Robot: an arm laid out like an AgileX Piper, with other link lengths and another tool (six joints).
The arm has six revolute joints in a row. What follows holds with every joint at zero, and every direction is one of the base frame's.
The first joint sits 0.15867 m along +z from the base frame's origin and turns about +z.
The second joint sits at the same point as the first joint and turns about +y.
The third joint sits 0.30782 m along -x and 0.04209 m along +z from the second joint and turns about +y.
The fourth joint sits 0.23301 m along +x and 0.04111 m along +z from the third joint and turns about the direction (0.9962, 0, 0.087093).
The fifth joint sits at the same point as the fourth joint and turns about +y.
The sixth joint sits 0.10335 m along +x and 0.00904 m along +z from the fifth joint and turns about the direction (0.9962, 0, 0.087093).
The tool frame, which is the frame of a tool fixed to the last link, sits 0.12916 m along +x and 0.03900 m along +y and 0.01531 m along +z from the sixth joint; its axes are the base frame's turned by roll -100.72, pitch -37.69 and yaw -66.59 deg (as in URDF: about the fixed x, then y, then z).
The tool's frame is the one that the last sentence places.
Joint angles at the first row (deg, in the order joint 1, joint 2, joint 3, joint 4, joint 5, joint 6):
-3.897, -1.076, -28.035, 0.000, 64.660, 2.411
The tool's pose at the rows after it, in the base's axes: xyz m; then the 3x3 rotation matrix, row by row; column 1 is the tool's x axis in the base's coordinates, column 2 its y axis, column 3 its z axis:
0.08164 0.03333 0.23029; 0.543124 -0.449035 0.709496; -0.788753 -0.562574 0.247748; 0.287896 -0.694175 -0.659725
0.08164 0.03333 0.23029; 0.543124 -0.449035 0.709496; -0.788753 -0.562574 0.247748; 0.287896 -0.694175 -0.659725
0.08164 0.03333 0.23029; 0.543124 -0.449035 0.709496; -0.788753 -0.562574 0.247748; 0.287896 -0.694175 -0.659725
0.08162 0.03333 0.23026; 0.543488 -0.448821 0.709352; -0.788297 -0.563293 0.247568; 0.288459 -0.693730 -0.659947
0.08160 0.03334 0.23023; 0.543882 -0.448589 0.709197; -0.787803 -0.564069 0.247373; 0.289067 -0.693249 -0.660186
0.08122 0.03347 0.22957; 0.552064 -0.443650 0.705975; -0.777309 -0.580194 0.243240; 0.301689 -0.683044 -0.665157
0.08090 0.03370 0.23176; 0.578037 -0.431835 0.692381; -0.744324 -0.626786 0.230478; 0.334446 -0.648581 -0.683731
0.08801 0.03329 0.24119; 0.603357 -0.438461 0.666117; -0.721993 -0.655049 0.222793; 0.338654 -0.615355 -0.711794
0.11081 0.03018 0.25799; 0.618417 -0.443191 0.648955; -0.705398 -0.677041 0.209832; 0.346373 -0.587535 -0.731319
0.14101 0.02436 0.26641; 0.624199 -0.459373 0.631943; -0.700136 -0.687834 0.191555; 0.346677 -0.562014 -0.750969
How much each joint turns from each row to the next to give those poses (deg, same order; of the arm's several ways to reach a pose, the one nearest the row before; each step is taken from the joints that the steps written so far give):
-0.002, 0.001, 0.000, 0.002, -0.001, -0.002
0.000, 0.000, 0.000, 0.000, 0.000, 0.000
0.000, 0.000, 0.000, 0.000, 0.000, 0.000
0.003, -0.001, 0.000, -0.003, 0.001, -0.047
-0.002, 0.000, -0.001, 0.002, 0.001, -0.056
0.000, 0.000, 0.001, 0.000, -0.001, -1.130
0.003, 1.177, -0.891, -0.003, 0.066, -3.375
-0.003, 4.760, -2.043, 0.003, -1.062, -2.212
0.002, 8.049, -2.194, -0.449, -4.804, -1.540
0.003, 8.484, -0.879, -1.191, -6.326, -0.215

